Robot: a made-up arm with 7 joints. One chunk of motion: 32 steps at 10 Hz.
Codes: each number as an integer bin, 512 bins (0 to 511) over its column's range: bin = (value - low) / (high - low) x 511, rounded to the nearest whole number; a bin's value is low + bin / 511 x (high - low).
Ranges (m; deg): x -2.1..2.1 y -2.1..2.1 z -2.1..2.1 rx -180..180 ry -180..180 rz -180..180
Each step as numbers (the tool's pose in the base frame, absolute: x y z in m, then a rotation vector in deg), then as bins.
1 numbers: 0.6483 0.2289 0.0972 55.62 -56.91 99.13
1 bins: 334 283 267 334 175 396
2 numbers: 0.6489 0.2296 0.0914 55.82 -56.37 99.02
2 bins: 334 283 267 335 175 396
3 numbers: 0.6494 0.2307 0.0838 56.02 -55.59 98.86
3 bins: 335 284 266 335 177 396
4 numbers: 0.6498 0.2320 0.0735 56.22 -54.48 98.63
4 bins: 335 284 264 335 178 395
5 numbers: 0.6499 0.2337 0.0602 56.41 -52.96 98.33
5 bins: 335 284 263 336 180 395
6 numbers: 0.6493 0.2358 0.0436 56.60 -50.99 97.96
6 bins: 334 284 261 336 183 395
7 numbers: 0.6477 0.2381 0.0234 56.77 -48.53 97.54
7 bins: 334 284 258 336 187 394
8 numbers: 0.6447 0.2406 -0.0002 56.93 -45.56 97.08
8 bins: 334 285 255 336 191 393
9 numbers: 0.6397 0.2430 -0.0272 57.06 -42.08 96.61
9 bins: 333 285 252 336 196 393
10 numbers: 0.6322 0.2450 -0.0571 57.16 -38.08 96.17
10 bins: 332 285 249 337 201 392
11 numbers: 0.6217 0.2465 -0.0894 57.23 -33.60 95.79
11 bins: 331 285 245 337 208 391
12 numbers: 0.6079 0.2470 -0.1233 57.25 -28.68 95.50
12 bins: 329 286 240 337 215 391
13 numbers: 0.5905 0.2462 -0.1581 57.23 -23.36 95.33
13 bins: 327 285 236 337 222 391
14 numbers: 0.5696 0.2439 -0.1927 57.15 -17.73 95.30
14 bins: 325 285 232 337 230 391
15 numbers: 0.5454 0.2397 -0.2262 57.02 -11.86 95.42
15 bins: 322 285 228 336 239 391
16 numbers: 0.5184 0.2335 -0.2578 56.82 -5.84 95.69
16 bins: 319 284 224 336 247 391
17 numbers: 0.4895 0.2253 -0.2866 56.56 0.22 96.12
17 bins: 315 283 221 336 256 392
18 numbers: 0.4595 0.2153 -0.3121 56.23 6.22 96.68
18 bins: 311 282 218 335 264 393
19 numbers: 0.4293 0.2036 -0.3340 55.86 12.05 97.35
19 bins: 308 280 215 335 273 394
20 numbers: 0.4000 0.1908 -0.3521 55.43 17.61 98.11
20 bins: 304 279 213 334 280 395
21 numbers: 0.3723 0.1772 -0.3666 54.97 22.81 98.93
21 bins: 301 277 211 334 288 396
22 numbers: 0.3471 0.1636 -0.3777 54.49 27.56 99.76
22 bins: 298 275 210 333 295 397
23 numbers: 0.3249 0.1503 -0.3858 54.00 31.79 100.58
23 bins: 295 274 209 332 301 398
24 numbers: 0.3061 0.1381 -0.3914 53.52 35.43 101.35
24 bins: 293 272 208 331 306 399
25 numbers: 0.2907 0.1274 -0.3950 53.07 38.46 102.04
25 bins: 291 271 207 331 310 400
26 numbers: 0.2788 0.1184 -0.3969 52.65 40.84 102.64
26 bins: 289 270 207 330 313 401
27 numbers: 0.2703 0.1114 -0.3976 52.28 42.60 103.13
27 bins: 288 269 207 330 316 402
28 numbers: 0.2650 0.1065 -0.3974 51.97 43.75 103.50
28 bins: 288 268 207 329 318 402
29 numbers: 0.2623 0.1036 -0.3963 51.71 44.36 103.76
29 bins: 287 268 207 329 318 403
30 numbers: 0.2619 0.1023 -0.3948 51.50 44.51 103.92
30 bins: 287 268 207 329 319 403
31 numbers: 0.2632 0.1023 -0.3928 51.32 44.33 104.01
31 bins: 288 268 208 328 318 403
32 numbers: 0.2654 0.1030 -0.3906 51.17 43.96 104.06
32 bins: 288 268 208 328 318 403
